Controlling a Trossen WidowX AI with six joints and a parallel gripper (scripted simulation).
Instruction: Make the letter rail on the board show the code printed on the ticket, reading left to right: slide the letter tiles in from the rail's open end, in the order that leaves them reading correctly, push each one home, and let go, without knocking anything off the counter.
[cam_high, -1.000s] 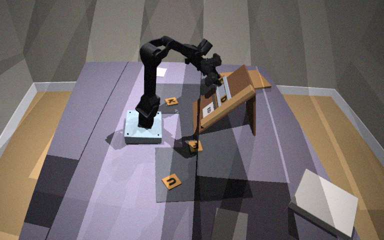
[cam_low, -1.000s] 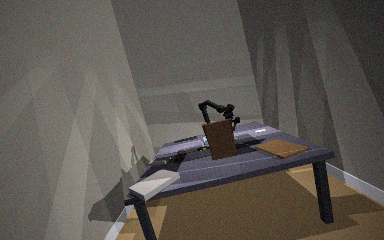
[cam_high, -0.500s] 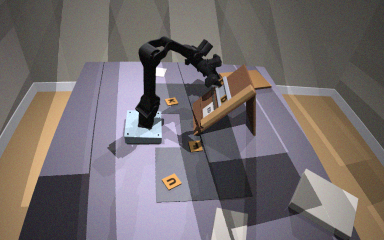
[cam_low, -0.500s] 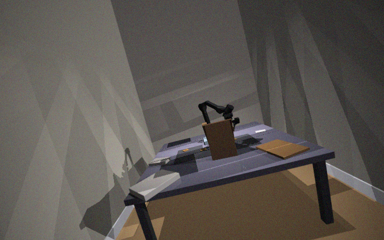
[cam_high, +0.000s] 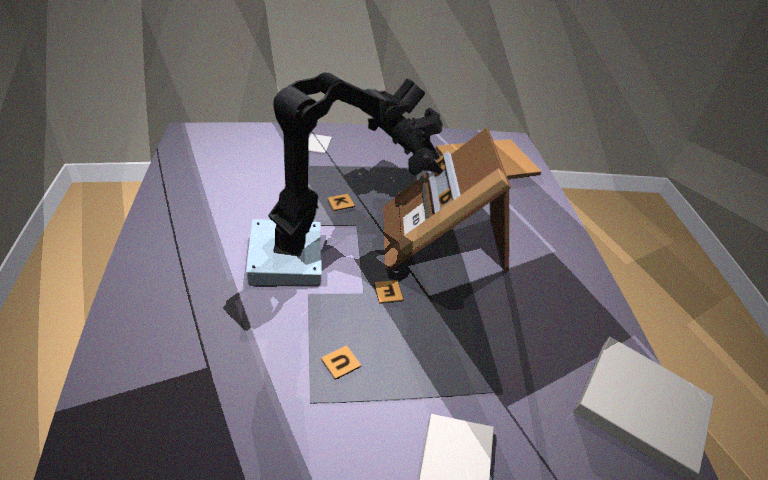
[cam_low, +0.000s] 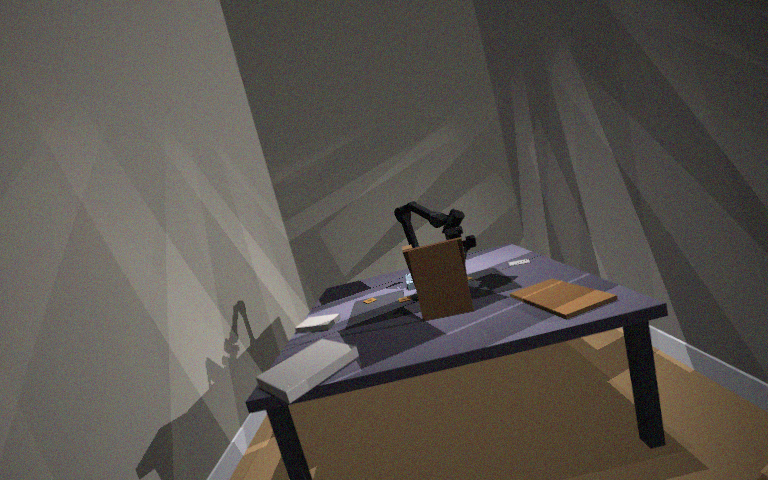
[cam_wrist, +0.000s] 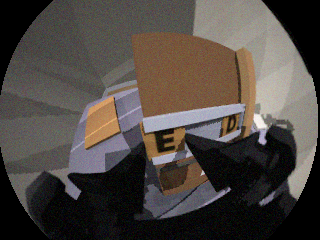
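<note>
Now: the white ticket 50 mm behind my gripper tip, 130 mm to the right of it and 80 mm below it. Also, from my gripper tip: white card (350 mm behind, 300 mm to the left, 160 mm below); then flat wooden slab (210 mm ahead, 310 mm to the left, 160 mm below); then dark grey mat (150 mm behind, 180 mm to the right, 160 mm below).
</note>
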